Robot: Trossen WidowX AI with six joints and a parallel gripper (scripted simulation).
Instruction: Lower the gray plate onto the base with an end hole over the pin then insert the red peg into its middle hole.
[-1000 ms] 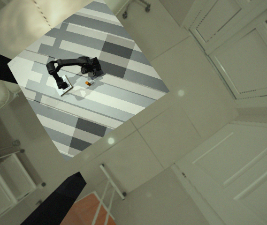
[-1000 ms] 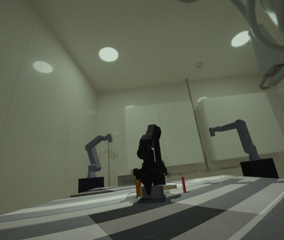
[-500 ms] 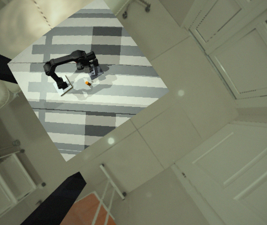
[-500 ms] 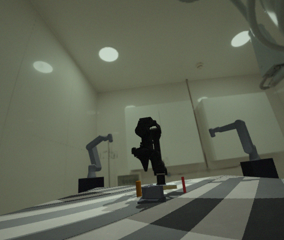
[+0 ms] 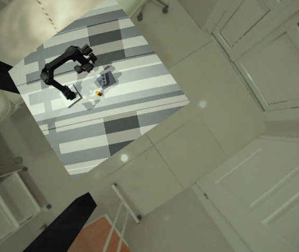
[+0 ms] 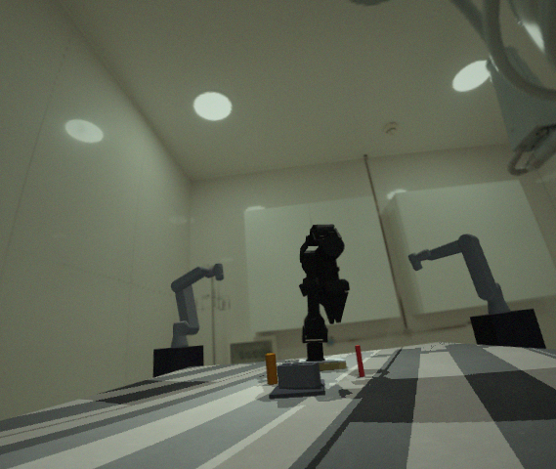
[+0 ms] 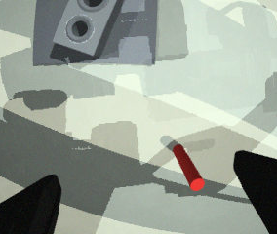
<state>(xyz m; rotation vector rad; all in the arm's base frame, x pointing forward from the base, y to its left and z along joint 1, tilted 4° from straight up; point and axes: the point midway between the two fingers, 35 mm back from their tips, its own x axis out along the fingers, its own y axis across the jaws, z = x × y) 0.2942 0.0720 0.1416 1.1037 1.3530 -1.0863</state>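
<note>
My gripper tip is now 11 cm above the red peg, 6 cm past it and 5 cm to the right of it. From my gripper tip the other things lie so: gray plate 11 cm to the right, 10 cm below, 4 cm ahead; base 14 cm below, 9 cm to the right, 5 cm ahead; orange cylinder 19 cm to the right, 11 cm below, 6 cm behind.
</note>
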